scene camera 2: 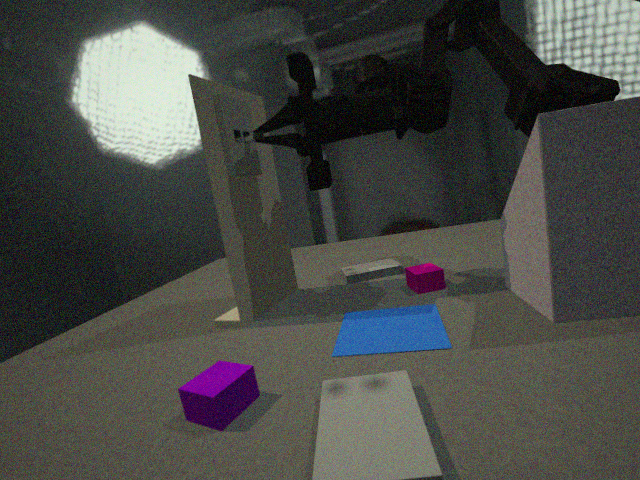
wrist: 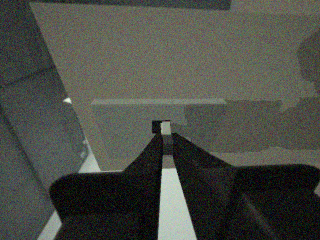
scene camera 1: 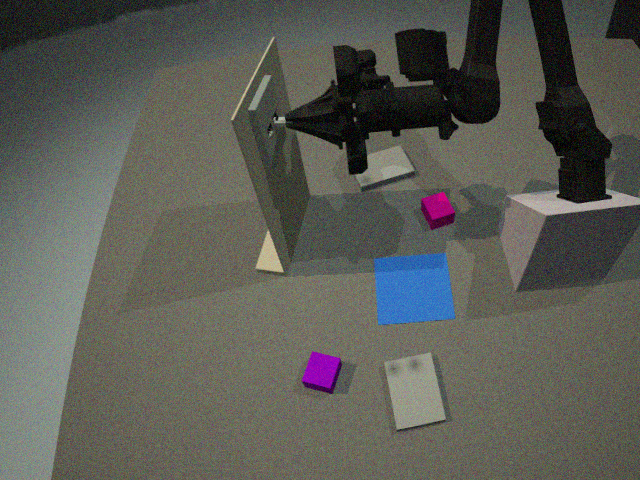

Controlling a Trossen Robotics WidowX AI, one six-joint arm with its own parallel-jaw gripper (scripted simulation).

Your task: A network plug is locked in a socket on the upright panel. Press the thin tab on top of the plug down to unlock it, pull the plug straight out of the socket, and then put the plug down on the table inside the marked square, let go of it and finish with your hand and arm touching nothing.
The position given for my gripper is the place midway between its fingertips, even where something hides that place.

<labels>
my gripper: scene camera 2 255,137; wrist 166,137; scene camera 1 285,120
purple block: scene camera 2; scene camera 1; not seen in the wrist view (out of frame)
magenta block: scene camera 2 425,278; scene camera 1 437,209; not seen in the wrist view (out of frame)
same spot on purple block: [scene camera 1: 321,373] = [scene camera 2: 213,380]
same spot on socket panel: [scene camera 2: 243,177] = [wrist: 218,130]
</labels>
